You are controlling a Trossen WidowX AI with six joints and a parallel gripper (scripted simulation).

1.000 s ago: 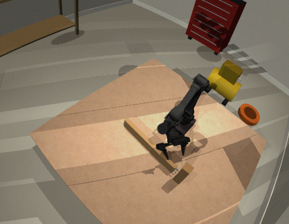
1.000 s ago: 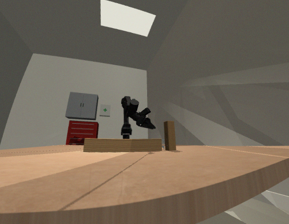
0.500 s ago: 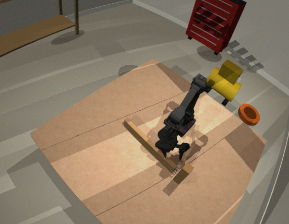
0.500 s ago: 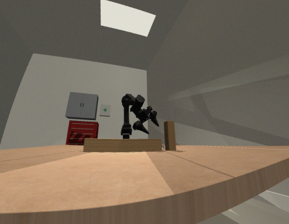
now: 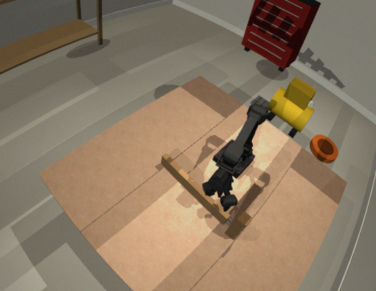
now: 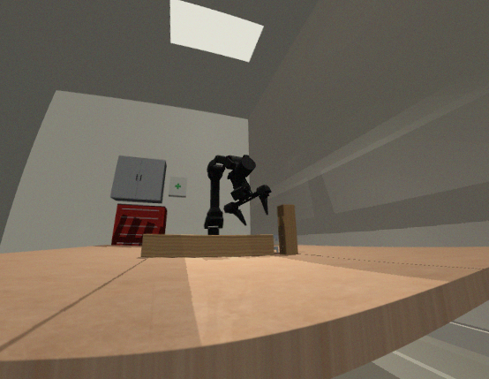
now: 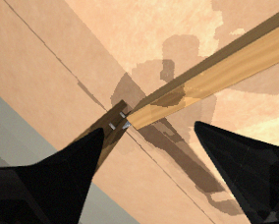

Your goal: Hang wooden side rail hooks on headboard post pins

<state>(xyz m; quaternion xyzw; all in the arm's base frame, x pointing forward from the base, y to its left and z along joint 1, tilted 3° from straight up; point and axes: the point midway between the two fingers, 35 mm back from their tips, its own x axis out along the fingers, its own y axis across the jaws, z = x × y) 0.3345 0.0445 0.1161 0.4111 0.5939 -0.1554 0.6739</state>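
Now: gripper tip 30 mm short of the headboard post, 110 mm to the right of it and 40 mm above it.
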